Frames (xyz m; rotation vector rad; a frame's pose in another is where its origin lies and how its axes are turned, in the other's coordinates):
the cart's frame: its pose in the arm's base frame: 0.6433 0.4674 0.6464 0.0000 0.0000 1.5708
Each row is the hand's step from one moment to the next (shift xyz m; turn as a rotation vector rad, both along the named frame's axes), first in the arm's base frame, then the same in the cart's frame.
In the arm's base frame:
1: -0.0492 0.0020 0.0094 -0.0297 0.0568 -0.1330
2: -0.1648 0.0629 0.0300 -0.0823 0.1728 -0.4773
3: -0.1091 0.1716 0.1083 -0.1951 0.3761 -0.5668
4: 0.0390 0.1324 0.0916 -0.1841 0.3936 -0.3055
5: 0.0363 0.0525 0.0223 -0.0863 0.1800 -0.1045
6: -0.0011 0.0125 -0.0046 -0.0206 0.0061 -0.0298
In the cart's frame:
1: 0.0020 0.0492 0.0094 0.0568 0.0297 -0.1330
2: 0.0629 0.1648 0.0300 0.1728 0.0823 -0.4773
3: 0.1716 0.1091 0.1083 0.3761 0.1951 -0.5668
4: 0.1324 -0.0390 0.0916 0.3936 0.1841 -0.3055
5: 0.0525 -0.0363 0.0223 0.1800 0.0863 -0.1045
6: 0.0125 0.0011 -0.0046 0.0061 0.0206 -0.0298

